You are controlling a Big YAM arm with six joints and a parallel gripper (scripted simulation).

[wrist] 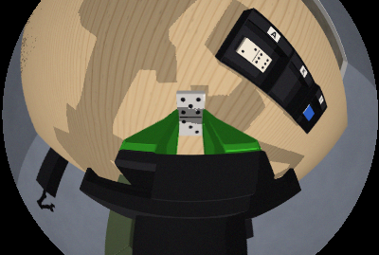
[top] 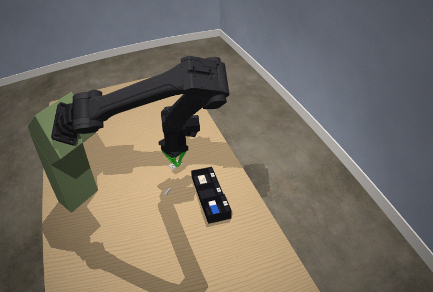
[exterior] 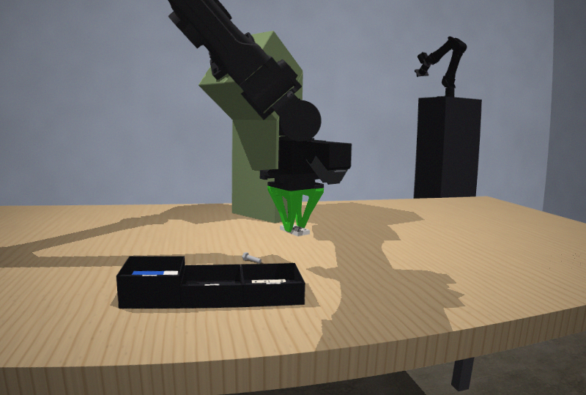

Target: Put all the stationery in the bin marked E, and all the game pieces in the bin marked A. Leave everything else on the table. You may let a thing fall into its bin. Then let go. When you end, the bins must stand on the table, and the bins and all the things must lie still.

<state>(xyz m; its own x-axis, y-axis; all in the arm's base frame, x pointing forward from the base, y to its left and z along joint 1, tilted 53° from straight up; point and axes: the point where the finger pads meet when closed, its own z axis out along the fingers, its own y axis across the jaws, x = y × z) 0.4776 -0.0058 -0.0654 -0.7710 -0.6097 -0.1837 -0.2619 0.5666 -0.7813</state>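
Right now the white domino is 80 mm ahead of my hand, 70 mm below it and 60 mm to the right of it. The rest, counted from my hand: grey bolt: 70 mm below, 60 mm to the right, 60 mm behind; then joined black bins: 150 mm to the right, 80 mm ahead, 50 mm below; then blue-and-white eraser: 220 mm to the right, 60 mm ahead, 50 mm below.
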